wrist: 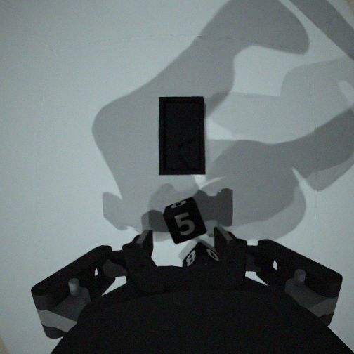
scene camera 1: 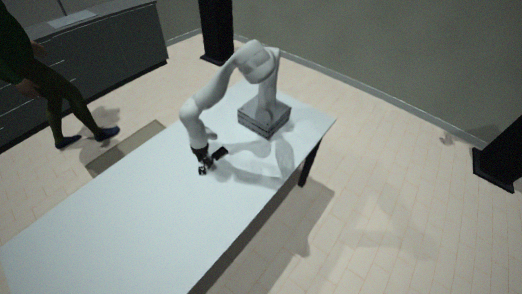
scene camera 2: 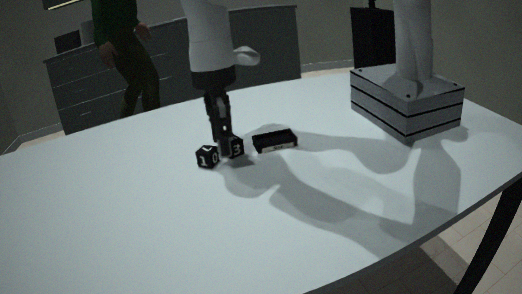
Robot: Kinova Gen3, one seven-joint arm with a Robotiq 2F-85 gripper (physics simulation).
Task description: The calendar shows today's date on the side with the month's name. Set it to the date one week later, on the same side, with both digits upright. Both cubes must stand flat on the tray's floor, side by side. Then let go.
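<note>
A black cube (scene camera 2: pixel 236 147) (wrist: pixel 185 222) lies on the table near the tray; it shows 3 in scene camera 2 and 5 in the wrist view, and it is turned at an angle. A second black cube (scene camera 1: pixel 202 171) (scene camera 2: pixel 207 157) (wrist: pixel 199 253) lies just beyond it, farther from the tray, showing 1 and 0 in scene camera 2 and 8 and 0 in the wrist view. My gripper (scene camera 1: pixel 208 163) (scene camera 2: pixel 227 146) (wrist: pixel 183 237) is open and low, its fingers on either side of the 5 cube, with gaps. The black tray (scene camera 1: pixel 220 152) (scene camera 2: pixel 275 146) (wrist: pixel 161 135) holds no cube; its pale label is blurred.
The white table (scene camera 1: pixel 125 215) (scene camera 2: pixel 150 225) carries everything. The arm's block base (scene camera 1: pixel 265 120) (scene camera 2: pixel 407 112) stands beyond the tray. Arm shadows fall across the tray's surroundings. A person (scene camera 1: pixel 65 92) (scene camera 2: pixel 117 45) stands beyond the table, in front of grey cabinets (scene camera 1: pixel 110 45) (scene camera 2: pixel 265 45).
</note>
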